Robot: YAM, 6 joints.
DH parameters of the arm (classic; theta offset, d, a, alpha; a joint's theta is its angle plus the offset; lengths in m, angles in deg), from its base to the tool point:
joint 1: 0 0.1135 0.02 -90
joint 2: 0 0 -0.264 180
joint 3: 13.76 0 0.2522 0
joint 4: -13.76 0 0.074 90
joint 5: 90 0 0 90
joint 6: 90 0.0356 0 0
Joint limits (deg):
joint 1: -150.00..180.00
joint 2: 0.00..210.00
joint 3: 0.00..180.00
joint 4: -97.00..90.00
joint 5: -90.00..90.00
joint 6: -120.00..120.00
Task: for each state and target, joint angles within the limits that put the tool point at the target. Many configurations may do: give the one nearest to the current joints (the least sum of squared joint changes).
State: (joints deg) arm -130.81 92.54 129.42 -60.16 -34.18 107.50
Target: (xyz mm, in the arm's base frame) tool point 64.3 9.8 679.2
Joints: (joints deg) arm -150.00 68.19 156.10 -40.88 -41.66 107.50
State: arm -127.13 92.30 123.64 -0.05 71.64 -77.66
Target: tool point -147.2 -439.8 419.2
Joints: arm -104.40 115.20 116.61 -0.85 69.00 -77.66
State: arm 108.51 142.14 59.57 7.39 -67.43 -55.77
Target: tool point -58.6 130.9 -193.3
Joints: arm 101.46 179.17 52.42 6.63 -62.00 -55.77
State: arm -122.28 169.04 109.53 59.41 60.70 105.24
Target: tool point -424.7 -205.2 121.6
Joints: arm -150.00 137.43 77.48 67.99 76.67 105.24
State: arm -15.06 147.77 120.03 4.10 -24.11 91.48
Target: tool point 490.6 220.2 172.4
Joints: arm 22.38 135.07 105.16 -3.12 -28.20 91.48
